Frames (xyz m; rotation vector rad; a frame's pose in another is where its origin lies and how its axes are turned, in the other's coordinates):
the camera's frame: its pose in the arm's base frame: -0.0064 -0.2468 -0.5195 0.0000 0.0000 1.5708
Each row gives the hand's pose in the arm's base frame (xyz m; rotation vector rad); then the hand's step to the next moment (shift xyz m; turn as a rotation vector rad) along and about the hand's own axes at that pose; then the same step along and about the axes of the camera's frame.
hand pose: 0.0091 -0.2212 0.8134 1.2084 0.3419 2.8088
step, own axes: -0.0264 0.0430 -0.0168 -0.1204 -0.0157 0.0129
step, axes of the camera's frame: -0.0487 -0.0073 -0.0201 -0.0001 -0.0919 -0.0804
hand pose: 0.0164 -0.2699 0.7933 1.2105 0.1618 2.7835
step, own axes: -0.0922 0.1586 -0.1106 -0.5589 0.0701 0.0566
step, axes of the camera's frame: -0.1756 0.0266 -0.1197 -0.1419 -0.4171 -0.3555
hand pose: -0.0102 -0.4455 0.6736 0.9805 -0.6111 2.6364
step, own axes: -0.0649 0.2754 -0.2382 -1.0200 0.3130 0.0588
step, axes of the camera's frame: -0.1356 0.1898 -0.2870 -0.4002 -0.6660 -0.7336
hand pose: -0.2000 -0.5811 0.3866 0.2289 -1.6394 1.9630
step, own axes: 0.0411 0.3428 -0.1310 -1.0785 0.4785 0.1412
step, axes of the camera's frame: 0.1059 0.1831 -0.3027 -0.5113 -0.6101 -0.8823
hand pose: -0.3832 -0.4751 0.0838 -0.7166 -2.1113 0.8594
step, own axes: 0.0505 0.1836 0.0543 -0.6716 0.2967 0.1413
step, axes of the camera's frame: 0.1308 0.0329 -0.1450 -0.3376 -0.3374 -0.5756
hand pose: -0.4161 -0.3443 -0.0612 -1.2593 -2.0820 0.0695
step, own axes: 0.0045 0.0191 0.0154 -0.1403 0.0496 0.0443
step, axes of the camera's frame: 0.0182 -0.0043 -0.0165 -0.0727 -0.0525 -0.1267
